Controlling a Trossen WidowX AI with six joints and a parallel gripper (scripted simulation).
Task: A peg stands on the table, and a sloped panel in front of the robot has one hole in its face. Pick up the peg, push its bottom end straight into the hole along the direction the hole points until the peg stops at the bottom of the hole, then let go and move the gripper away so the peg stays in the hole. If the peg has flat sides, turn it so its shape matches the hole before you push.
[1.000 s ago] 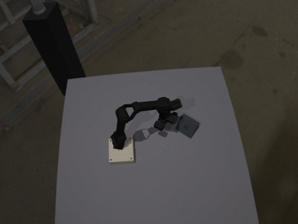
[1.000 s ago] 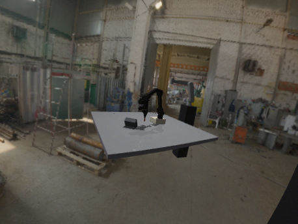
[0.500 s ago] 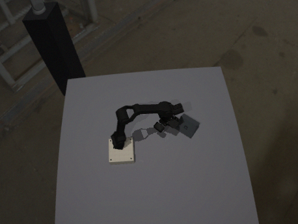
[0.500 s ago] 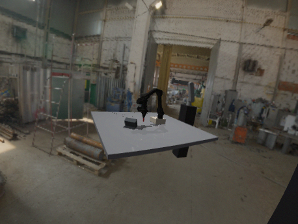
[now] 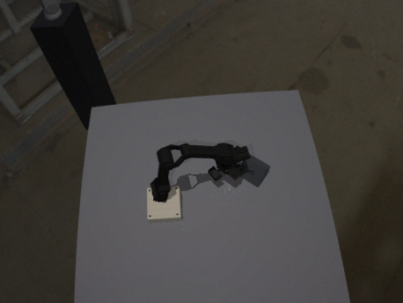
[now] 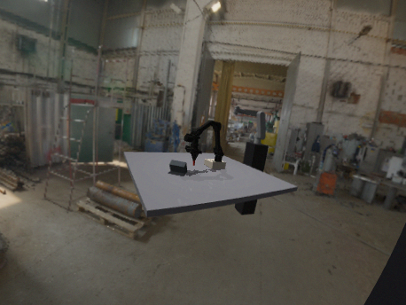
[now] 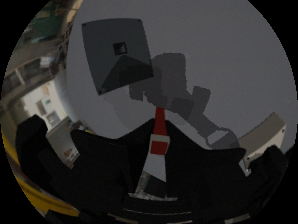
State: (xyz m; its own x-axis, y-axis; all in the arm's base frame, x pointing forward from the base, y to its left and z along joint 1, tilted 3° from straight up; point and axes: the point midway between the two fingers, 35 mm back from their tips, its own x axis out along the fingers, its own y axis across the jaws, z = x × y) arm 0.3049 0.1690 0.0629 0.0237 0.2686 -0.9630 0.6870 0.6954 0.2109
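The grey sloped panel is 13 cm ahead of my gripper tip, 6 cm below it and 2 cm to the left of it. Round my gripper tip: red peg 2 cm above.
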